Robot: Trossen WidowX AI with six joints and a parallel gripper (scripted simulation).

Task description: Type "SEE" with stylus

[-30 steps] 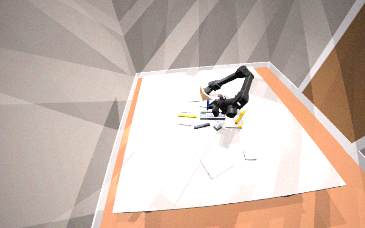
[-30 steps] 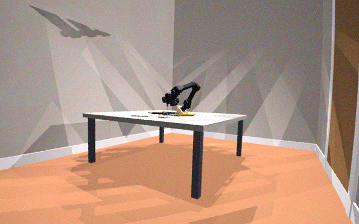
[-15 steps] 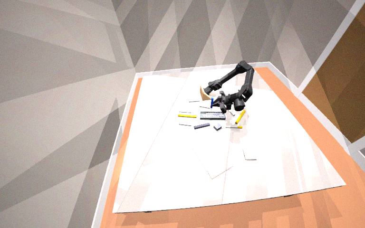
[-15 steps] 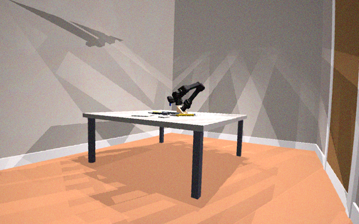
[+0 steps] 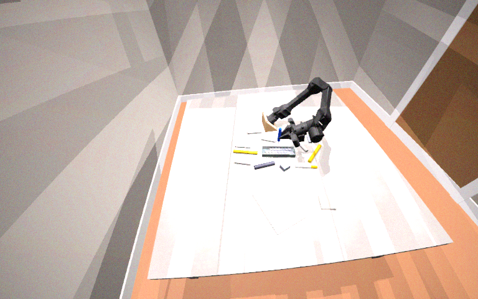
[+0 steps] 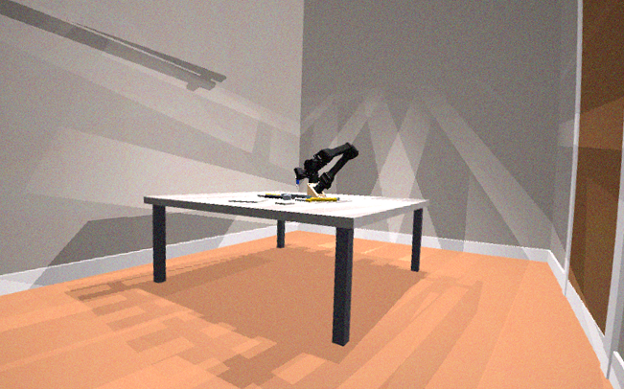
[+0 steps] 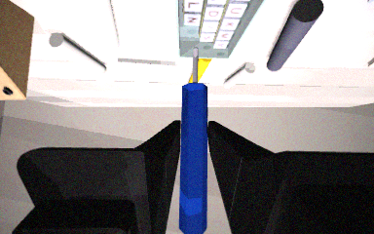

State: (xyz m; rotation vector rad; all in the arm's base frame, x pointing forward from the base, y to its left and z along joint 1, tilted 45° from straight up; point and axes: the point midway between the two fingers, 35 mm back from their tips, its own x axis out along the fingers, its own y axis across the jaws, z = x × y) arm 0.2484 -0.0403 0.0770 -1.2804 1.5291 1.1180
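The grey block is 130 mm ahead of my gripper tip, 20 mm to the left of it and 100 mm below it. The rest, counted from my gripper tip: dark marker 110 mm ahead, 100 mm to the right, 110 mm below; stylus 10 mm below; paper sheet 350 mm ahead, 70 mm to the right, 110 mm below.
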